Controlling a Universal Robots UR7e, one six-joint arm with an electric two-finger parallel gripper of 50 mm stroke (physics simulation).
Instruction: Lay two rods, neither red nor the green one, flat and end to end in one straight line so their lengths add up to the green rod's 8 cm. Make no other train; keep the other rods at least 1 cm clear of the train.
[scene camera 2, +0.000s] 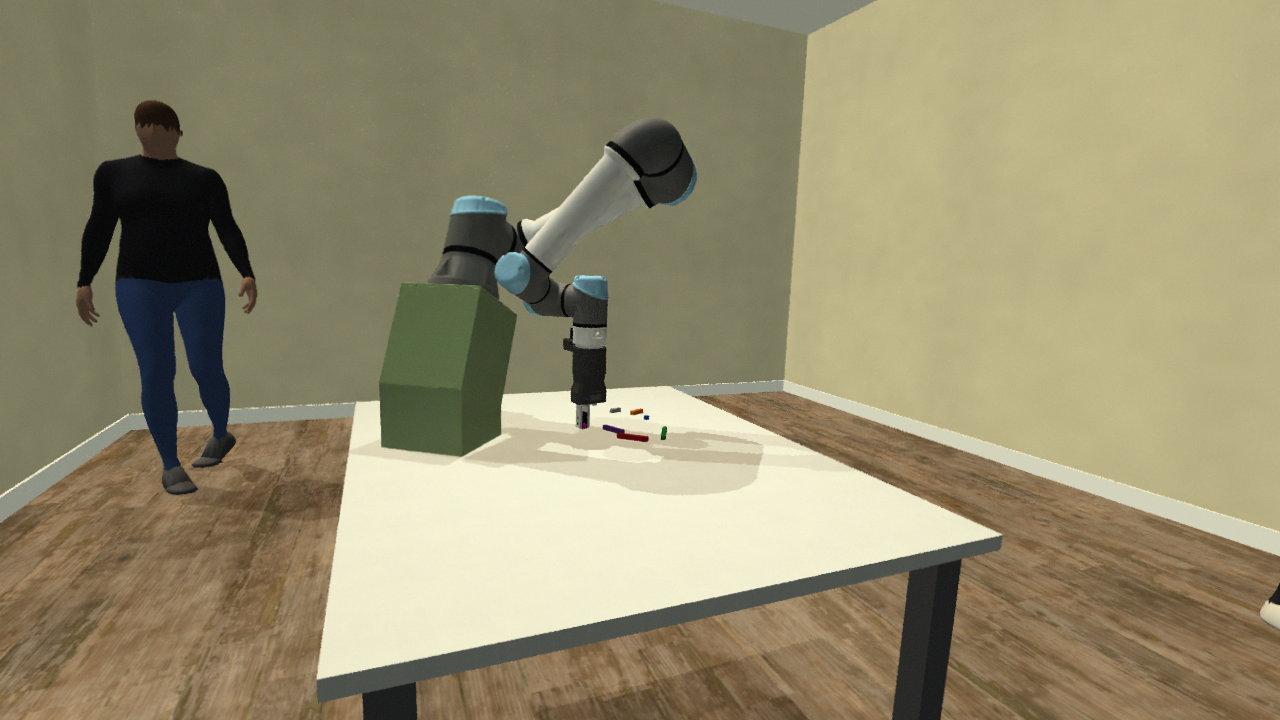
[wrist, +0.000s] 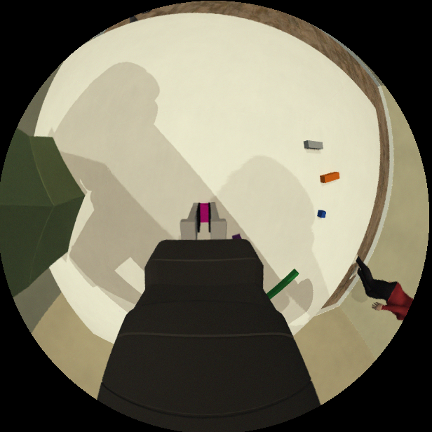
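Where they show: gripper, between the fingertips: (scene camera 2: 582, 427); arm's base, origin of its link: (scene camera 2: 462, 299).
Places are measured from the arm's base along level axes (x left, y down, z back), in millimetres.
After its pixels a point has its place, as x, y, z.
My gripper (scene camera 2: 582, 424) {-30, 289, -263} (wrist: 204, 211) points straight down at the table and is shut on the magenta rod (wrist: 204, 212), low at the table top. The purple rod (scene camera 2: 613, 428) {-82, 282, -322} (wrist: 236, 237) lies just to the right of the gripper; in the wrist view most of it is hidden behind the gripper body. The red rod (scene camera 2: 632, 437) {-153, 285, -343} lies close by the purple rod's near end. The green rod (scene camera 2: 664, 433) {-150, 281, -419} (wrist: 283, 284) lies further right, partly hidden in the wrist view. The grey rod (scene camera 2: 614, 410) {92, 285, -378} (wrist: 313, 145), orange rod (scene camera 2: 636, 411) {64, 283, -428} (wrist: 330, 177) and small blue rod (scene camera 2: 646, 417) {7, 285, -434} (wrist: 321, 214) lie apart from one another.
The green robot pedestal (scene camera 2: 429, 358) {-124, 107, 70} (wrist: 30, 210) stands at the left of the white table (scene camera 2: 626, 555) {-652, 291, -165} (wrist: 215, 60). The arm's shadow falls across the table. A person in black and blue (scene camera 2: 170, 232) stands behind at the left; a person in red (wrist: 400, 300) shows at the wrist view's edge.
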